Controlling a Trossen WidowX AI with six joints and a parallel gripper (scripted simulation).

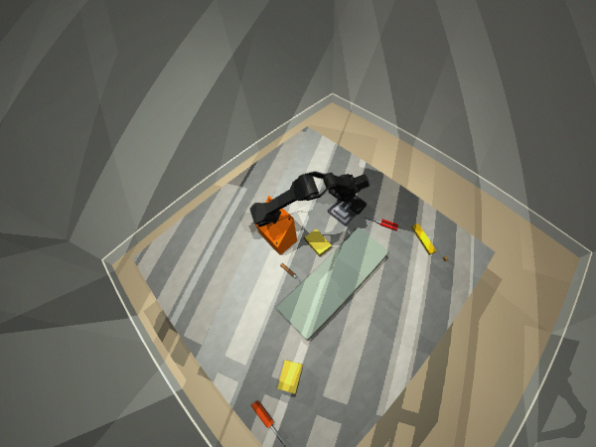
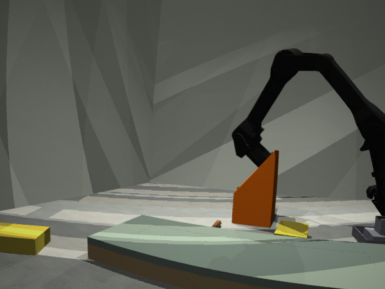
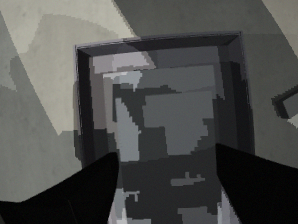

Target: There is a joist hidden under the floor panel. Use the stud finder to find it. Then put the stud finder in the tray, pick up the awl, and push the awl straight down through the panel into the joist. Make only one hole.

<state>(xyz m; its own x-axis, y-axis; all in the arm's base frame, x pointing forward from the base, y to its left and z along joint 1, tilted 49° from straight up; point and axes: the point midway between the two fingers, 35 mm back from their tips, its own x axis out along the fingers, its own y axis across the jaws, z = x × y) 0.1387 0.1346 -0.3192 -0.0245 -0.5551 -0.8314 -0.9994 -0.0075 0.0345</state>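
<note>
Now: gripper tip 2 cm to the left of the stud finder and 2 cm below it. Round my gripper tip: awl: 43 cm to the right, 7 cm ahead, 2 cm below; then yellow bar: 38 cm ahead, 13 cm to the left, 2 cm below; then dark-rimmed tray: 2 cm below, 1 cm to the right.
</note>
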